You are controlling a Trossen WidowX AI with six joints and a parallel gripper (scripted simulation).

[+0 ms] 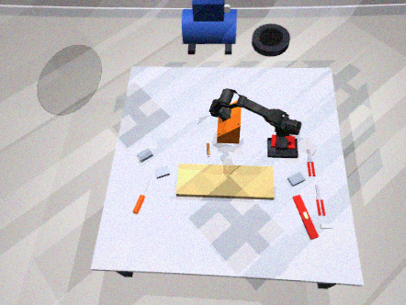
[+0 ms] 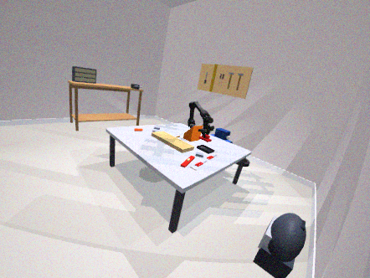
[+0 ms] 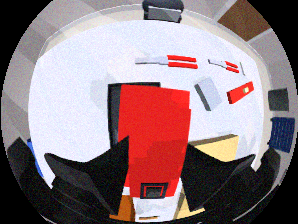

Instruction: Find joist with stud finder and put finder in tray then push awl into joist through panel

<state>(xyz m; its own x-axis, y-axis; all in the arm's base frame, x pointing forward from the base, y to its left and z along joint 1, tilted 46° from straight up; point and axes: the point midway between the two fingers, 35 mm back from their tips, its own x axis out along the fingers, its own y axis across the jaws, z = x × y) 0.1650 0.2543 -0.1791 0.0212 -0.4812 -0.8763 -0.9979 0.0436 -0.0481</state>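
My gripper tip is 130 mm above the black tray, 30 mm past it and 10 mm to the right of it. The rest, counted from my gripper tip: red stud finder (20 mm to the right, 20 mm above); then red level (360 mm ahead, 130 mm below, 110 mm to the left); then awl (410 mm to the right, 130 mm below, 40 mm ahead).
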